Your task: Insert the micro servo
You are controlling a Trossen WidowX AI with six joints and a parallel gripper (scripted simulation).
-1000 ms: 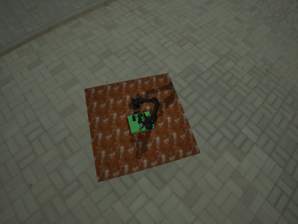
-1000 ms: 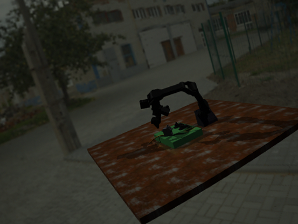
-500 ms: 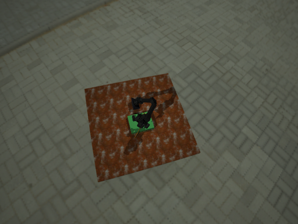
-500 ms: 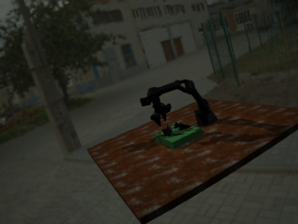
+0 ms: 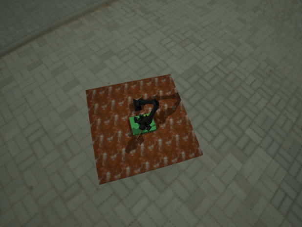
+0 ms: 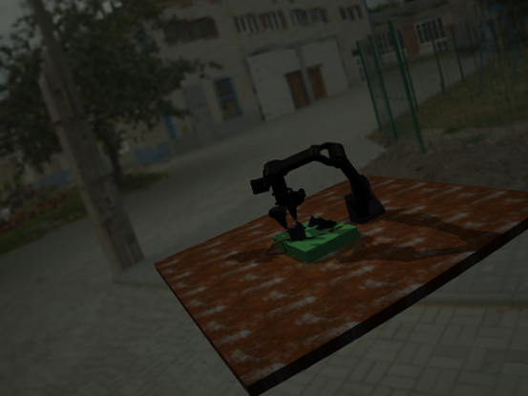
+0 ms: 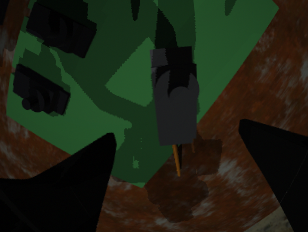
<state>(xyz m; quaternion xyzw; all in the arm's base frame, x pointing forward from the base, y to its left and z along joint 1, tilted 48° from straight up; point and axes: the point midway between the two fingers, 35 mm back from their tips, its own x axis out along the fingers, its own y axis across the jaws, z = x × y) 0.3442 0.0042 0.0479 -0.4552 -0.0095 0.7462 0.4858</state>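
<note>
Right now my gripper tip is 40 mm past the green deck, 10 mm to the right of it and 90 mm above it.
</note>
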